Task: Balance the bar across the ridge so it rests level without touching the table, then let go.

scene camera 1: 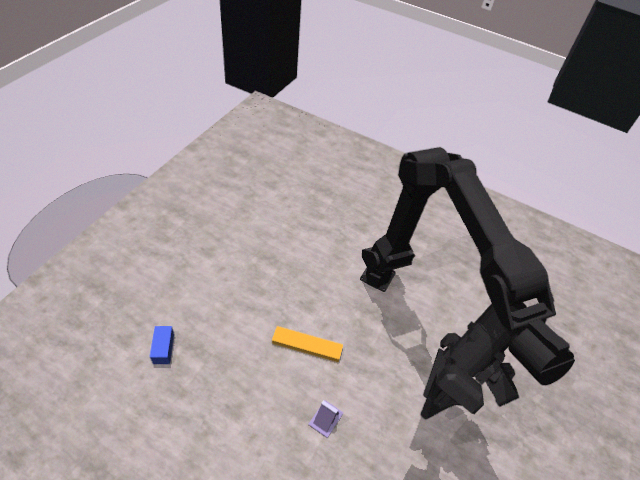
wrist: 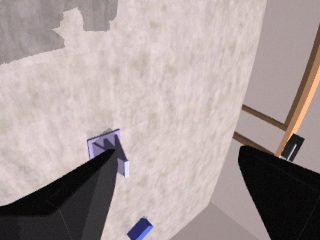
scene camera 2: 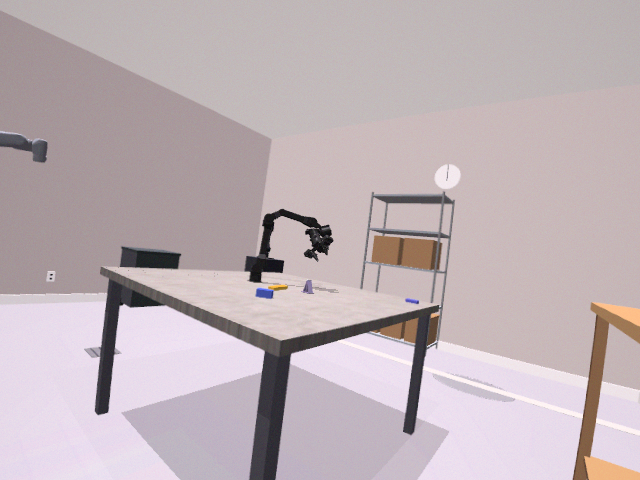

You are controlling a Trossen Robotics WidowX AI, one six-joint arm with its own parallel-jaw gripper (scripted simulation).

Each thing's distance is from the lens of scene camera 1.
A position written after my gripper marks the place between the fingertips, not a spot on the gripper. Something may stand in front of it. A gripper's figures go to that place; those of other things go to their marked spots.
my gripper [scene camera 1: 424, 406]: 0.77 m
orange bar [scene camera 1: 285, 338]: 0.96 m
